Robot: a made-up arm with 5 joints.
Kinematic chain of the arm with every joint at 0, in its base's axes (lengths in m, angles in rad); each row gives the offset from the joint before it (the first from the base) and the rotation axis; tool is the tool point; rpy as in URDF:
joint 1: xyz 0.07 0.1 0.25 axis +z
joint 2: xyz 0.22 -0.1 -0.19 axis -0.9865 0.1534 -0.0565
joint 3: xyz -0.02 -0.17 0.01 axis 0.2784 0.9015 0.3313
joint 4: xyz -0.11 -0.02 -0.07 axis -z
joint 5: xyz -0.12 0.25 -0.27 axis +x
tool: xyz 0.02 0.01 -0.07 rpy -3.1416 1.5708 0
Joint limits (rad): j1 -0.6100..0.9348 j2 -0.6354..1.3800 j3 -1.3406..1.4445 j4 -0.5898..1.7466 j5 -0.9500..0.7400
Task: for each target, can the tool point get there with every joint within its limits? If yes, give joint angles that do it. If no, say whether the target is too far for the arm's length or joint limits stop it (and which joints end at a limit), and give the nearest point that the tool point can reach.
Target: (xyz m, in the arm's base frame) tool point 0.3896 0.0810 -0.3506
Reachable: yes | joints 0.0134 -0.2128 -0.5019 0.4034 -0.6706
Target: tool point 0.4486 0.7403 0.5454
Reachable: no: joint limits stop it (at a limit: joint 1, joint 2, joint 3, joint 4, joint 5) | nearest point 0.5647 0.5014 0.3974 | short by 0.304 m
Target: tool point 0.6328 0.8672 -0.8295
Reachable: no: too far | nearest point 0.4271 0.5180 -0.4026 | short by 0.589 m
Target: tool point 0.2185 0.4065 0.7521
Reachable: no: joint limits stop it (at a limit: joint 1, joint 3, joint 4, joint 5) | nearest point 0.0166 0.3568 0.4248 | short by 0.388 m
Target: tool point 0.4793 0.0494 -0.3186
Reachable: yes | joints 0.3503 0.1753 -0.2719 1.0618 -0.0834
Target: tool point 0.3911 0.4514 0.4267
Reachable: no: joint limits stop it (at a limit: joint 1, joint 2, joint 3, joint 4, joint 5) | nearest point 0.5647 0.5014 0.3974 | short by 0.183 m
